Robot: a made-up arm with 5 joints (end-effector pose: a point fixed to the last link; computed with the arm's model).
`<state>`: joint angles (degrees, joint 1 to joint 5).
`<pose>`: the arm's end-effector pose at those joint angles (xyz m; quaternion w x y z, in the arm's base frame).
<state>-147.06 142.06 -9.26 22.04 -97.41</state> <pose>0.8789 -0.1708 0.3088 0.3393 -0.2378 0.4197 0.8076</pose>
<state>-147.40 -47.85 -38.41 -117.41 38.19</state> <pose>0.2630 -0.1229 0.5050 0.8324 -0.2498 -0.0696 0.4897</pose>
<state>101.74 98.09 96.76 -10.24 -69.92</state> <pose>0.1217 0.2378 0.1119 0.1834 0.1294 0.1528 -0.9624</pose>
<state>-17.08 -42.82 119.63 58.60 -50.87</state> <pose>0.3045 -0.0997 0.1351 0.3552 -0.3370 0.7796 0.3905</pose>
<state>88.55 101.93 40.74 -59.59 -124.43</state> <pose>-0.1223 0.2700 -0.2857 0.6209 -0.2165 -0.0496 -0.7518</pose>
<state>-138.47 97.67 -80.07 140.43 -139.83</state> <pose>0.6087 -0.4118 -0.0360 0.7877 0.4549 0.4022 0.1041</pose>
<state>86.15 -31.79 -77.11 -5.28 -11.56</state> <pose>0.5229 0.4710 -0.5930 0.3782 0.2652 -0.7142 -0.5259</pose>
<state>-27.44 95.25 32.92 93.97 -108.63</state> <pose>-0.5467 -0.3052 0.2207 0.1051 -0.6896 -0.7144 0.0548</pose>
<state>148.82 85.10 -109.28 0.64 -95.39</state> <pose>-0.2758 0.2436 -0.8131 0.0692 -0.9382 0.0120 -0.3390</pose>
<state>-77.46 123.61 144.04 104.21 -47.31</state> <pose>0.1180 -0.4259 -0.1790 0.7014 0.4827 0.3454 0.3947</pose>
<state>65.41 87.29 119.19 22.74 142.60</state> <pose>0.1763 -0.0675 0.1505 0.1336 0.1767 0.8754 0.4298</pose>
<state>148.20 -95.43 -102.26 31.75 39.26</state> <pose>0.7710 -0.1323 0.6187 0.0759 -0.5830 0.4677 0.6600</pose>
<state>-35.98 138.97 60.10 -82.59 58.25</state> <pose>-0.0018 0.1552 0.3235 0.3563 0.4482 -0.1855 -0.7986</pose>
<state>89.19 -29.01 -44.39 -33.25 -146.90</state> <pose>0.4920 0.2172 -0.5750 0.1312 0.3247 -0.6507 0.6738</pose>
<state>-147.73 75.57 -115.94 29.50 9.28</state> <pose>0.6770 0.1820 -0.6228 0.5405 0.3657 -0.4806 0.5858</pose>
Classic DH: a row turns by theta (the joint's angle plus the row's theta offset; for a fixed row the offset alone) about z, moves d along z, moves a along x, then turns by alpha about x. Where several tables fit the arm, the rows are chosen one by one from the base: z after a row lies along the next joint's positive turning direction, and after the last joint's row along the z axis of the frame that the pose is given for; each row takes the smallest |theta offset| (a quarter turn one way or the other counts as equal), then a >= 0, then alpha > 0; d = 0 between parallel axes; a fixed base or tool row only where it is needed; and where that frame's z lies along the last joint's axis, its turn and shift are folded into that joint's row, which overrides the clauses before.
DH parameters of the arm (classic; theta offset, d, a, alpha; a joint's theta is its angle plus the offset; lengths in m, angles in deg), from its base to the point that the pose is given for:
base (fixed): 0 0.0534 0 90
joint 1: 90 0.071 0.0219 90
joint 2: -90 -0.2345 0.2964 -90
joint 3: 90 -0.0286 0.3019 90
joint 4: -90 -0.1879 0.1399 -90
joint 5: 90 0.2594 0.0752 -90
tool (fixed): 90 -0.0068 0 0

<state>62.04 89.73 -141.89 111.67 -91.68</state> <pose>-0.6399 -0.3596 0.3641 0.5376 -0.4247 -0.6279 0.3693</pose>
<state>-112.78 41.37 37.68 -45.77 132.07</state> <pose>-0.0258 0.0498 0.5896 0.6535 -0.5863 0.4087 0.2491</pose>
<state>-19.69 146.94 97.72 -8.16 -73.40</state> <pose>0.0842 0.2477 0.1774 0.1892 -0.6868 0.5273 -0.4631</pose>
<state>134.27 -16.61 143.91 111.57 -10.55</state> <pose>-0.2852 0.2917 0.0636 0.3965 -0.7321 0.0236 -0.5534</pose>
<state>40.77 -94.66 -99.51 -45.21 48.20</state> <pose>0.1546 -0.4062 -0.7454 0.2590 0.4261 0.4437 0.7446</pose>
